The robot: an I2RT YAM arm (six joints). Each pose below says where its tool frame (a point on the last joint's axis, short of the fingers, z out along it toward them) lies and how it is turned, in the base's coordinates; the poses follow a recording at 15 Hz.
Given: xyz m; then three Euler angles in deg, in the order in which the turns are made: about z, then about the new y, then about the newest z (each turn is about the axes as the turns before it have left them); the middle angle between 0 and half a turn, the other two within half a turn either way.
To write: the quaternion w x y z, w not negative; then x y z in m. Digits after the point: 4 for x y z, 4 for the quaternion.
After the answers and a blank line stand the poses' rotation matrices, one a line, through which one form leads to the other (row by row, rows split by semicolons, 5 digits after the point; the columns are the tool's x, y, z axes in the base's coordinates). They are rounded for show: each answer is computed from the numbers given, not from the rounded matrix.
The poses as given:
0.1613 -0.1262 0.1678 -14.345 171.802 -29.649
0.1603 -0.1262 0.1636 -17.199 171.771 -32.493
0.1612 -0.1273 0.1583 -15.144 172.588 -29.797
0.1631 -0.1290 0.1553 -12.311 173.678 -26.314
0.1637 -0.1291 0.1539 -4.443 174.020 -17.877
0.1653 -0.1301 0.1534 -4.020 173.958 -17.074
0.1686 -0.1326 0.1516 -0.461 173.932 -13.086
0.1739 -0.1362 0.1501 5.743 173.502 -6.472
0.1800 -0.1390 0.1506 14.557 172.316 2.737
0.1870 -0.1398 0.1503 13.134 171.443 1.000
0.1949 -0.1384 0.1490 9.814 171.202 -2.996
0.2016 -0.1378 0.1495 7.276 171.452 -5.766
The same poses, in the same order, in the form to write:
0.0663 -0.1328 0.9886 -0.0268 0.1613 -0.1262 0.1678
0.0651 -0.1327 0.9886 -0.0301 0.1603 -0.1262 0.1636
0.0597 -0.1273 0.9898 -0.0247 0.1612 -0.1273 0.1583
0.0520 -0.1217 0.9910 -0.0182 0.1631 -0.1290 0.1553
0.0512 -0.1168 0.9918 -0.0101 0.1637 -0.1291 0.1539
0.0518 -0.1135 0.9921 -0.0096 0.1653 -0.1301 0.1534
0.0526 -0.1098 0.9925 -0.0062 0.1686 -0.1326 0.1516
0.0567 -0.1062 0.9927 -0.0004 0.1739 -0.1362 0.1501
0.0662 -0.1027 0.9924 0.0101 0.1800 -0.1390 0.1506
0.0740 -0.1054 0.9916 0.0092 0.1870 -0.1398 0.1503
0.0766 -0.1112 0.9908 0.0046 0.1949 -0.1384 0.1490
0.0745 -0.1133 0.9908 0.0010 0.2016 -0.1378 0.1495

-0.95594 -0.25904 0.13815; -0.26614 0.96329 -0.03533; -0.12392 -0.07054 -0.98978
-0.95629 -0.25849 0.13673; -0.26634 0.96295 -0.04232; -0.12072 -0.07689 -0.98970
-0.96048 -0.24896 0.12452; -0.25486 0.96639 -0.03370; -0.11195 -0.06411 -0.99164
-0.96496 -0.23934 0.10758; -0.24313 0.96971 -0.02348; -0.09871 -0.04881 -0.99392
-0.96747 -0.23066 0.10387; -0.23273 0.97251 -0.00807; -0.09915 -0.03198 -0.99456
-0.96886 -0.22424 0.10500; -0.22624 0.97404 -0.00738; -0.10062 -0.03090 -0.99445
-0.97036 -0.21730 0.10571; -0.21861 0.97581 -0.00085; -0.10296 -0.02393 -0.99440
-0.97101 -0.21086 0.11260; -0.21094 0.97743 0.01132; -0.11245 -0.01276 -0.99358
-0.97011 -0.20525 0.12942; -0.20258 0.97869 0.03361; -0.13356 0.00638 -0.99102
-0.96682 -0.21039 0.14490; -0.20767 0.97761 0.03381; -0.14877 0.00260 -0.98887
-0.96353 -0.22111 0.15071; -0.21972 0.97522 0.02607; -0.15274 -0.00799 -0.98823
-0.96324 -0.22456 0.14744; -0.22427 0.97435 0.01882; -0.14789 -0.01493 -0.98889

